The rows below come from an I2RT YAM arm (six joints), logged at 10 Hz.
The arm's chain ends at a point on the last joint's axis. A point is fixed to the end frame.
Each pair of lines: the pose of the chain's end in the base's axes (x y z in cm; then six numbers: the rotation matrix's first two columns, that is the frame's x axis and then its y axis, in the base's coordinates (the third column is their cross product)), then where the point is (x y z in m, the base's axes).
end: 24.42 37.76 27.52 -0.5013 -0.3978 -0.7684 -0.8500 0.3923 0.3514
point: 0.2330 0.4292 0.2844
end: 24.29 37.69 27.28 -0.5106 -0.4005 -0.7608 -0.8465 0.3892 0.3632
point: 0.2316 0.4284 0.2822
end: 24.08 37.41 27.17 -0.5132 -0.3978 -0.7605 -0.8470 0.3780 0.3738
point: 0.2291 0.4254 0.2817
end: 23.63 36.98 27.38 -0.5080 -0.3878 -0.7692 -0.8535 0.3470 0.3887
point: 0.2235 0.4205 0.2853
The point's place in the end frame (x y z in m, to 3 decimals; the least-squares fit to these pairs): -0.022 0.033 0.036
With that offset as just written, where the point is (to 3 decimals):
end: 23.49 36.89 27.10 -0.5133 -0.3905 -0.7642 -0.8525 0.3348 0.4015
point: 0.222 0.419 0.283
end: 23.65 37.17 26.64 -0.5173 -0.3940 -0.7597 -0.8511 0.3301 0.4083
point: 0.223 0.422 0.278
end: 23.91 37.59 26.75 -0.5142 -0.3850 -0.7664 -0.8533 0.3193 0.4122
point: 0.225 0.426 0.280
